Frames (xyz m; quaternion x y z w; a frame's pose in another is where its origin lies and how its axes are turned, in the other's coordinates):
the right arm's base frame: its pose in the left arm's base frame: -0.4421 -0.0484 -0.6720 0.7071 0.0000 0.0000 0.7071
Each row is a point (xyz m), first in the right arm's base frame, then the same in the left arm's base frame.
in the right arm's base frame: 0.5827 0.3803 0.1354
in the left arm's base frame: 0.1406 -0.1838 -0.2917
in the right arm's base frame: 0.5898 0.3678 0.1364
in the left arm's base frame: 0.1477 -0.1848 -0.3042
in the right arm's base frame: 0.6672 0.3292 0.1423
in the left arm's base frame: 0.2251 -0.1907 -0.3428
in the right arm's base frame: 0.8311 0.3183 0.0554
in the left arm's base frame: 0.3890 -0.1038 -0.3537
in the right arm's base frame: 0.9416 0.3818 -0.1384
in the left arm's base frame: 0.4995 0.0900 -0.2902
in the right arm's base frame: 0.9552 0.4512 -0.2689
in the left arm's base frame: 0.5131 0.2205 -0.2208
